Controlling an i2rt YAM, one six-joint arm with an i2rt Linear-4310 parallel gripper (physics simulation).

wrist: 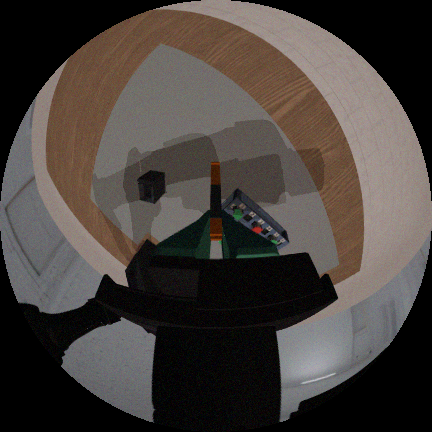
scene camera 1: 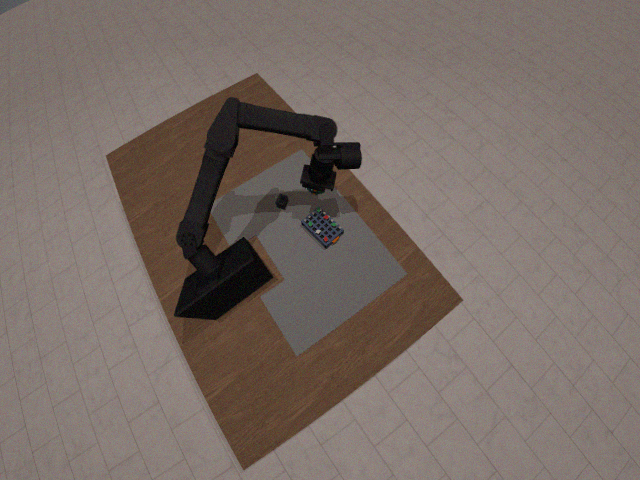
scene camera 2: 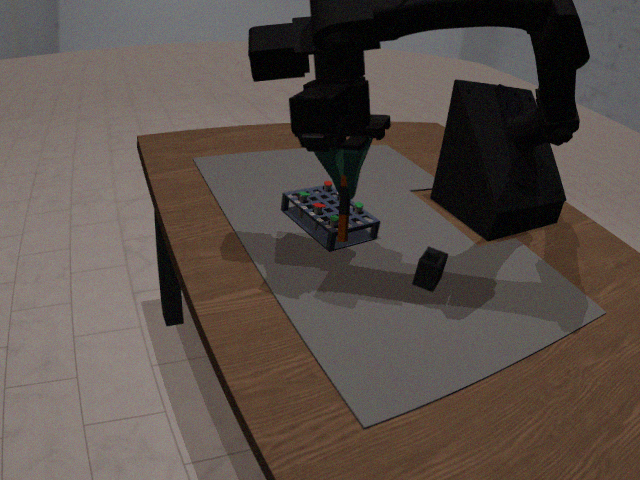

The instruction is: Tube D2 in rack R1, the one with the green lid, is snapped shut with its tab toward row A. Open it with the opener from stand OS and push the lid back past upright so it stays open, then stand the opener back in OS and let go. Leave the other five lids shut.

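Places are measured from the arm's base along level axes (x ahead, y left, z up), in millimetres.
Pixels of known places: gripper, fingertip midpoint: (wrist: 215, 215) (scene camera 1: 314, 193) (scene camera 2: 347, 197); arm's base at its link origin: (scene camera 1: 213, 271) (scene camera 2: 516, 136).
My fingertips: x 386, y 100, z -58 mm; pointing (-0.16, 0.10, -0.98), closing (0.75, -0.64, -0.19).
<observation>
For each thing: its top centre in the pictures, then the offset to it from my fingertips. Level surfaces: height alone.
- opener at its top centre: (wrist: 204, 224) (scene camera 2: 349, 178) dx +9, dy +13, dz +31 mm
- rack R1 at its top centre: (scene camera 2: 329, 197) (wrist: 248, 243) (scene camera 1: 323, 224) dx -24, dy -97, dz -51 mm
- white lid at its top centre: (scene camera 1: 317, 231) dx -51, dy -109, dz -51 mm
- grey mat at its surface level: dz -93 mm
The gripper (scene camera 1: 315, 191) (scene camera 2: 347, 195) (wrist: 216, 226) has green fingers pointing down, shut on the opener. The opener (scene camera 2: 343, 204) (wrist: 215, 199), orange at both ends and black between, hangs upright. Its lower end overlaps the near end of rack R1 (scene camera 2: 331, 240) (wrist: 265, 218) (scene camera 1: 313, 237) in scene camera 2; the exact gap is unclear. Green lids (scene camera 1: 310, 223) (scene camera 2: 359, 206) (wrist: 238, 214), red lids (scene camera 1: 326, 217) (scene camera 2: 318, 205) (wrist: 257, 230) and a white lid (scene camera 1: 317, 231) show in the rack. I cannot tell which green one is D2; lid and tab angles are too small to read.
Black stand OS (scene camera 1: 281, 201) (scene camera 2: 430, 268) (wrist: 151, 186) stands apart from the rack, toward the arm base side, with no opener in it. Both stand on the grey mat (scene camera 1: 330, 289) (scene camera 2: 413, 361) (wrist: 165, 90). The black arm base (scene camera 1: 227, 284) (scene camera 2: 496, 170) stands at the table's edge.
</observation>
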